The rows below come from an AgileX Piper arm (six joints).
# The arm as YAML. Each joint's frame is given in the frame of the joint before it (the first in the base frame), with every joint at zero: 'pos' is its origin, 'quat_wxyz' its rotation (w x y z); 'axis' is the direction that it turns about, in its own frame. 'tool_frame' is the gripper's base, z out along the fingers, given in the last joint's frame.
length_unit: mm
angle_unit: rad
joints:
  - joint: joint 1
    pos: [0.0, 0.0, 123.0]
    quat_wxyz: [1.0, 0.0, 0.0, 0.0]
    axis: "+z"
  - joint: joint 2
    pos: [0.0, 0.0, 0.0]
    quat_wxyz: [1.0, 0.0, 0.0, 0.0]
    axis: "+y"
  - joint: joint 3
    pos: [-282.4, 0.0, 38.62]
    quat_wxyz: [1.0, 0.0, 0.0, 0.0]
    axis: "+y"
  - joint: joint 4
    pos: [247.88, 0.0, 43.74]
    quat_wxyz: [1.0, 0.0, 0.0, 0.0]
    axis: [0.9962, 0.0, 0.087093]
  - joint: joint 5
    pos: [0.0, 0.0, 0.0]
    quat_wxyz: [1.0, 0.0, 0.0, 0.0]
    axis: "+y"
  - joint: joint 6
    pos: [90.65, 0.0, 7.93]
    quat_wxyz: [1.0, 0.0, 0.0, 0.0]
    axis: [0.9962, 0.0, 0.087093]
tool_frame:
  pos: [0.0, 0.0, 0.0]
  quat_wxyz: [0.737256, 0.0, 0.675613, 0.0]
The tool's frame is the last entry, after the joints.
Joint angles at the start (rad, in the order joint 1, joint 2, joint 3, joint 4, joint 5, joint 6): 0.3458 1.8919 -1.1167 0.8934 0.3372 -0.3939
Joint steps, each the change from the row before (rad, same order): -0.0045 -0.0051 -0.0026 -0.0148 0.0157 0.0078; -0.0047 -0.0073 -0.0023 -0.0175 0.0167 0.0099; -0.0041 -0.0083 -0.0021 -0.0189 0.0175 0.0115; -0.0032 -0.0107 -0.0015 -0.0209 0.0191 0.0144; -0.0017 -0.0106 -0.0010 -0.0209 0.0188 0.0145; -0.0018 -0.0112 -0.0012 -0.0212 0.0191 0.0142; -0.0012 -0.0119 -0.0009 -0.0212 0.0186 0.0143; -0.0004 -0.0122 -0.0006 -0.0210 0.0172 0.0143
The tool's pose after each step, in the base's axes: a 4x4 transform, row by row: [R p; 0 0 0 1], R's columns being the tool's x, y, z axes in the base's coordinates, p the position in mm. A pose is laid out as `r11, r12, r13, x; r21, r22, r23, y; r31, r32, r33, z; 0, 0, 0, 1`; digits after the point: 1 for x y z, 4 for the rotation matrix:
-0.8788, -0.0953, 0.4676, 356.6; 0.1430, 0.8823, 0.4485, 152.3; -0.4553, 0.4610, -0.7617, 169.5; 0, 0, 0, 1
-0.8817, -0.1012, 0.4609, 356.0; 0.1348, 0.8820, 0.4516, 151.0; -0.4522, 0.4603, -0.7640, 172.2; 0, 0, 0, 1
-0.8847, -0.1074, 0.4537, 355.1; 0.1261, 0.8817, 0.4546, 149.7; -0.4488, 0.4594, -0.7665, 175.1; 0, 0, 0, 1
-0.8879, -0.1138, 0.4457, 353.6; 0.1170, 0.8812, 0.4580, 148.7; -0.4449, 0.4588, -0.7692, 178.8; 0, 0, 0, 1
-0.8914, -0.1207, 0.4369, 351.9; 0.1066, 0.8810, 0.4610, 148.0; -0.4405, 0.4575, -0.7724, 182.2; 0, 0, 0, 1
-0.8945, -0.1280, 0.4284, 350.0; 0.0959, 0.8809, 0.4634, 147.3; -0.4367, 0.4556, -0.7757, 185.8; 0, 0, 0, 1
-0.8972, -0.1354, 0.4203, 348.0; 0.0850, 0.8811, 0.4652, 146.6; -0.4333, 0.4531, -0.7790, 189.6; 0, 0, 0, 1
-0.8993, -0.1428, 0.4133, 345.9; 0.0743, 0.8815, 0.4662, 146.0; -0.4309, 0.4500, -0.7822, 193.4; 0, 0, 0, 1

